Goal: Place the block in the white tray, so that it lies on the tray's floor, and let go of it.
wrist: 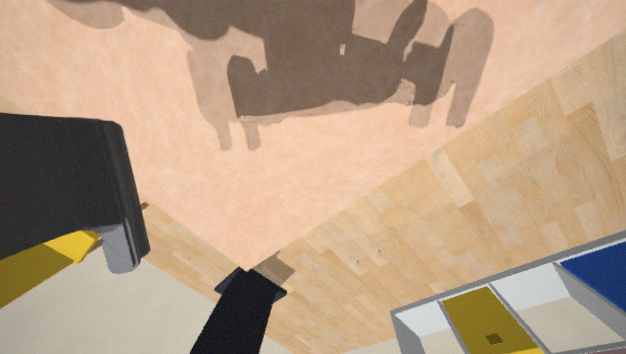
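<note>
The dark finger of my gripper [122, 245] with a grey tip shows at the left of the wrist view. The other finger does not show. The gripper is open, and its wide shadow falls across the pinkish mat [300, 165], with the shadow's finger shapes far apart. The block and the white tray do not show in this view, so I cannot tell where the gripper is relative to them.
The mat lies on a wooden table top [500, 175]. A black post-like part [232, 320] stands at the table's corner. A grey-framed shelf unit [495, 281] with yellow and blue panels is at the lower right. A yellow object [35, 265] is behind the finger.
</note>
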